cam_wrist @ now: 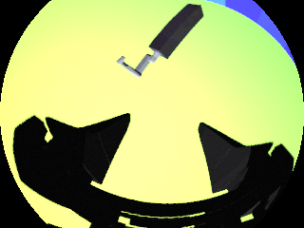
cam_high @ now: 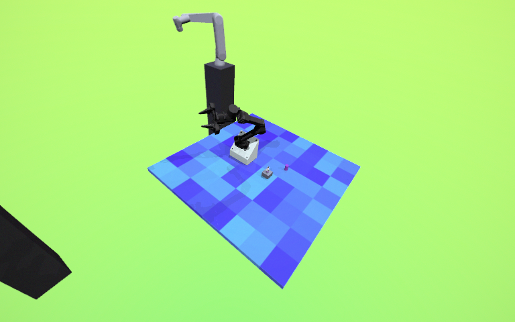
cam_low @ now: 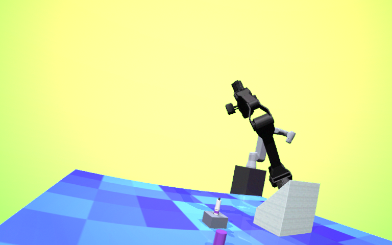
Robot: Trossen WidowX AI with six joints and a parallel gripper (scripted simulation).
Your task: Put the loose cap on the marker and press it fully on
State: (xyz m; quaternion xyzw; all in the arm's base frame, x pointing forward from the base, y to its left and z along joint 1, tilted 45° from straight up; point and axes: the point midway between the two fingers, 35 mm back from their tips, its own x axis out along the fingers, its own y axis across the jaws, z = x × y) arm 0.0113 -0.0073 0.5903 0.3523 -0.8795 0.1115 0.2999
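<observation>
The purple cap is 540 mm to the left of my gripper tip, 530 mm below it and 400 mm ahead of it. From my gripper tip the other things lie so: grey holder block (530 mm below, 380 mm to the left, 310 mm ahead).
</observation>
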